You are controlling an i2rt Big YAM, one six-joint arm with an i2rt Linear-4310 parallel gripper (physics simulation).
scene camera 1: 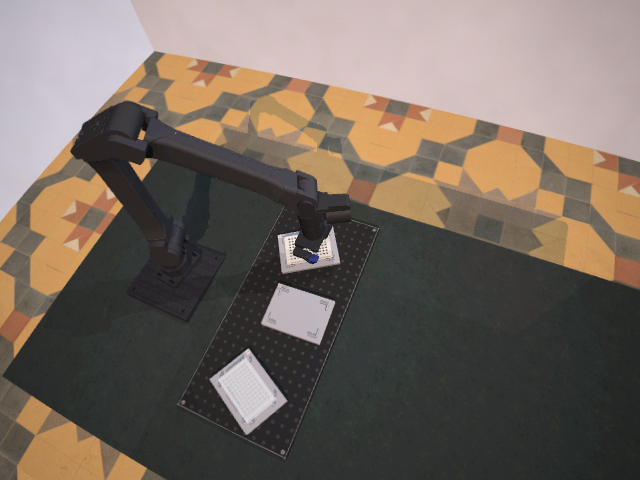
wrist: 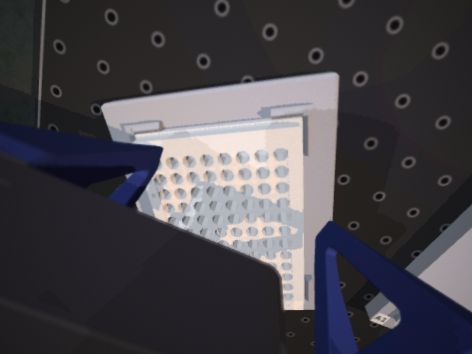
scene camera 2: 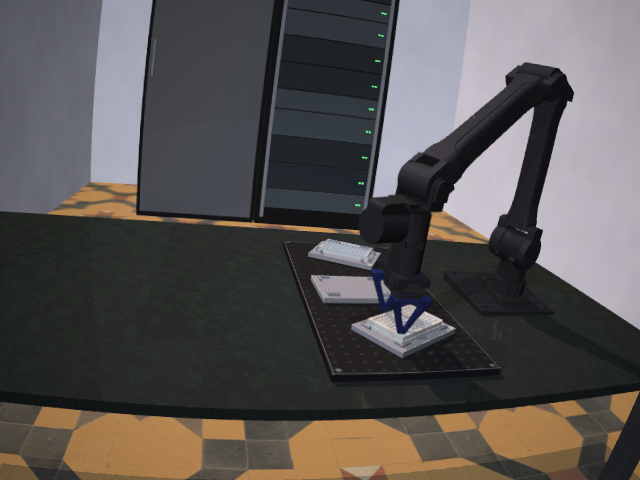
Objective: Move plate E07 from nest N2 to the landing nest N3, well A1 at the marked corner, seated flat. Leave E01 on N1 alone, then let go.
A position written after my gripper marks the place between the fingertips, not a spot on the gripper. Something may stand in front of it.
I see my gripper [scene camera 2: 392,321] and a nest [scene camera 1: 292,311].
My gripper shows as well in scene camera 1 [scene camera 1: 318,248] and in the wrist view [wrist: 244,195]. The nest shows as well in the wrist view [wrist: 437,265] and in scene camera 2 [scene camera 2: 332,289].
